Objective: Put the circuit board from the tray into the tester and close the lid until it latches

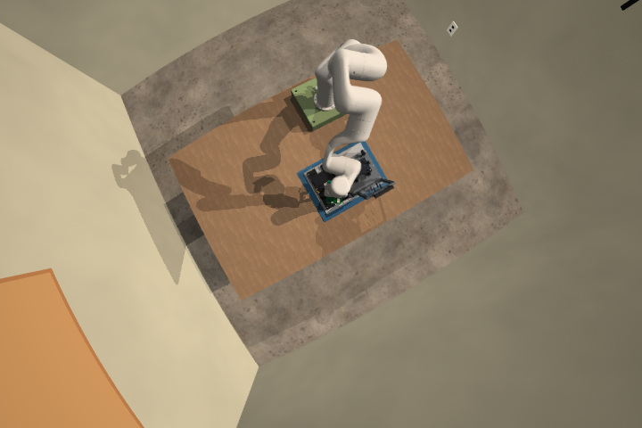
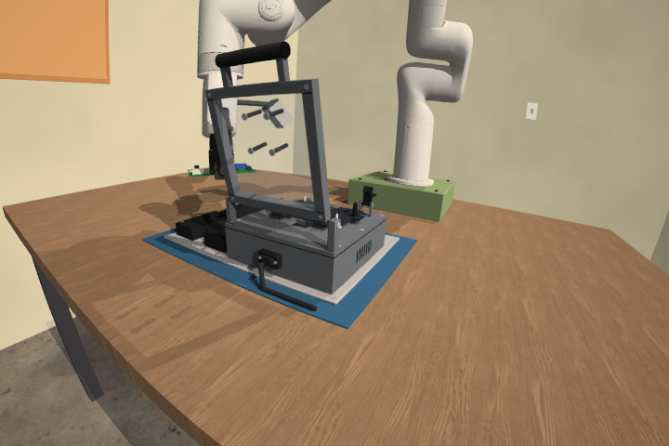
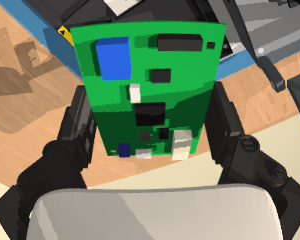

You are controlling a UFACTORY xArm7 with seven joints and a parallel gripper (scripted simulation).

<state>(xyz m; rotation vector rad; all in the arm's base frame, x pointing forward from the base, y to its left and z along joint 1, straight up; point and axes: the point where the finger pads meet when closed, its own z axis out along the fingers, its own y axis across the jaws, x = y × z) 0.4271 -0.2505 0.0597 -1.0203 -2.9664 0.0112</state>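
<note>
Right now my hand is right at the green circuit board. Round my hand: latch hook 80 mm behind, 240 mm to the left, 40 mm below; tester lid 100 mm ahead, 160 mm to the left, 60 mm above.
</note>
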